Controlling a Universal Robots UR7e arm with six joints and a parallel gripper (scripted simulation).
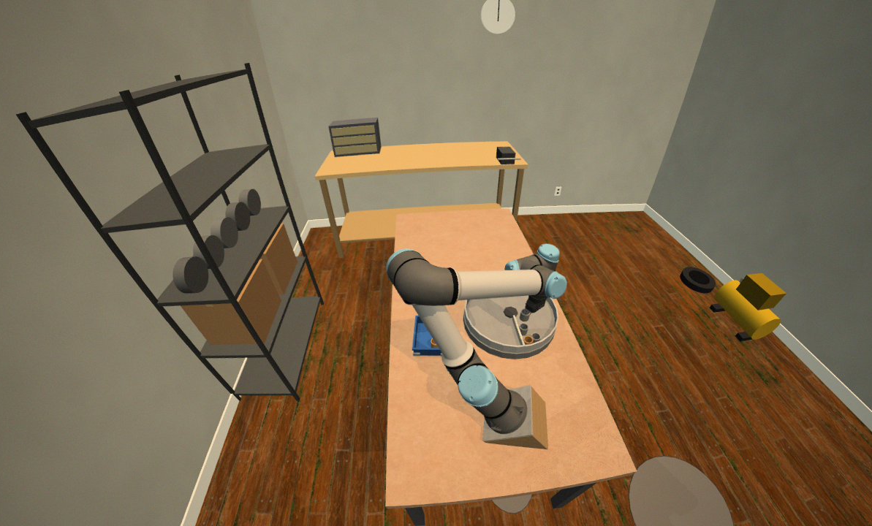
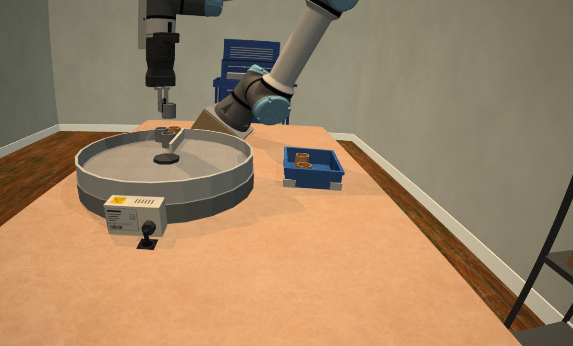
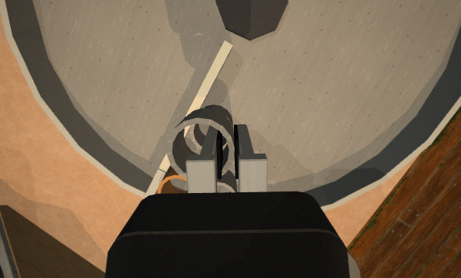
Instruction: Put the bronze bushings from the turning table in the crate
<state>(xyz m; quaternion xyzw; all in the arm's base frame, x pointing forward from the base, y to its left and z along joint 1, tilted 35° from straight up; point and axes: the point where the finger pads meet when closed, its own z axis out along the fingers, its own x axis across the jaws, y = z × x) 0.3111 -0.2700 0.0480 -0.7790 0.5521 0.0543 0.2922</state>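
Now: the turning table 12 cm below my hand, 10 cm ahead of it and 2 cm to the left of it. The rest, counted from my hand: blue crate: 39 cm to the left, 15 cm below, 8 cm ahead.
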